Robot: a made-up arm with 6 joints.
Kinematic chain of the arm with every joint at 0, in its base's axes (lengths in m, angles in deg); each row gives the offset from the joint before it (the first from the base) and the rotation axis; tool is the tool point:
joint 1: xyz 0 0 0.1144 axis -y
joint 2: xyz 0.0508 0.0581 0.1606 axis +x
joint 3: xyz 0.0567 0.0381 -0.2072 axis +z
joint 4: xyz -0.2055 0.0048 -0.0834 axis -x
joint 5: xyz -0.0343 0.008 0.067 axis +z
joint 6: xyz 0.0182 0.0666 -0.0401 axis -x
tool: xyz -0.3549 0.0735 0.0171
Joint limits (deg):
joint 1: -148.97..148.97
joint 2: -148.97..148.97
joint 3: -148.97..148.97
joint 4: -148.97..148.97
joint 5: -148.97..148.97
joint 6: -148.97..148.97
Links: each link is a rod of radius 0.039 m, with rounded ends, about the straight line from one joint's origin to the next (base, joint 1, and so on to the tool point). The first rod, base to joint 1, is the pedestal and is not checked.
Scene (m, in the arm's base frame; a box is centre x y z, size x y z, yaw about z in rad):
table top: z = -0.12
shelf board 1: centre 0.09 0.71 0 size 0.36 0.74 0.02 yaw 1.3
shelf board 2: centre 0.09 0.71 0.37 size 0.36 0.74 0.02 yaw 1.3
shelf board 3: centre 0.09 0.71 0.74 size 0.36 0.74 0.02 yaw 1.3
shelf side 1: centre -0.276 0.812 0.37 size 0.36 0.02 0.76 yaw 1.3
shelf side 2: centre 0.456 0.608 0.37 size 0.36 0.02 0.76 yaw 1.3
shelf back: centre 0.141 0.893 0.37 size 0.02 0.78 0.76 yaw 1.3
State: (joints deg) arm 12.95 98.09 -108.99 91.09 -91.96 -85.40
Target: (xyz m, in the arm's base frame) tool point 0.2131 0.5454 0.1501
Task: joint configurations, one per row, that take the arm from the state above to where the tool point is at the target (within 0.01 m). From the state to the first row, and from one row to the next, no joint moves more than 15 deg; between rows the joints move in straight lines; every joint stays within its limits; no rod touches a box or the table.
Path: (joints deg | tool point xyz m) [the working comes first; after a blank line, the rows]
Joints at the target: 10.00 75.59 -116.16 84.21 -127.97 -77.96
Straight joint move there: touches shelf board 2.

1: 6.28 109.06 -118.98 86.11 -106.21 -76.22 | 0.2136 0.6056 0.5397
2: -0.40 120.03 -128.98 81.12 -120.46 -67.04 | 0.2229 0.5430 0.4932
3: -7.07 131.00 -138.98 76.14 -134.72 -57.86 | 0.1995 0.4668 0.4610
4: -13.74 141.96 -148.97 71.15 -148.97 -48.68 | 0.1678 0.3679 0.4458
5: -5.09 128.72 -145.83 67.19 -148.97 -50.86 | 0.1215 0.4036 0.3818
6: 3.57 115.47 -142.70 63.22 -148.97 -53.04 | 0.0986 0.4161 0.3092
7: 12.22 102.23 -139.56 59.25 -148.97 -55.22 | 0.0996 0.4059 0.2399
8: 20.88 88.98 -136.42 55.28 -148.97 -57.40 | 0.1202 0.3750 0.1843
9: 29.54 75.73 -133.29 51.31 -148.97 -59.58 | 0.1524 0.3268 0.1501
10: 23.03 75.69 -127.58 62.28 -141.97 -65.71 | 0.1966 0.3939 0.1425
11: 16.52 75.64 -121.87 73.24 -134.97 -71.83 | 0.2170 0.4696 0.1415
12: 10.00 75.59 -116.16 84.21 -127.97 -77.96 | 0.2131 0.5454 0.1500

